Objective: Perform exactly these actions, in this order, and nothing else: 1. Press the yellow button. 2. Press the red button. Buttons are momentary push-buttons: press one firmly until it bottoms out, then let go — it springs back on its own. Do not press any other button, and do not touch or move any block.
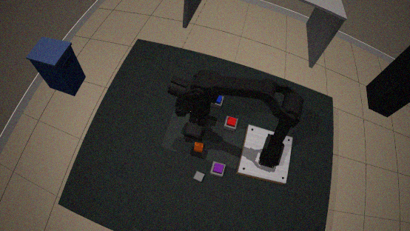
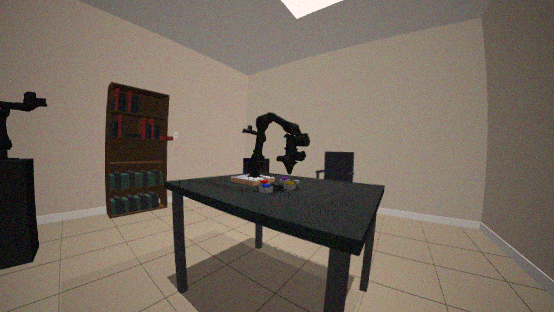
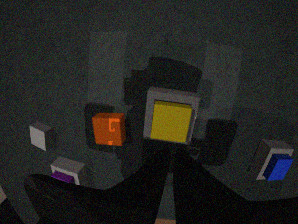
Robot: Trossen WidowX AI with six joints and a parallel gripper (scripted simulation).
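My gripper tip is now 5 cm above the yellow button. From my gripper tip the other things lie so: orange block (7 cm below, 6 cm to the left, 3 cm behind); then red button (12 cm behind, 7 cm to the right, 5 cm below); then blue button (15 cm to the right, 5 cm below, 3 cm behind).
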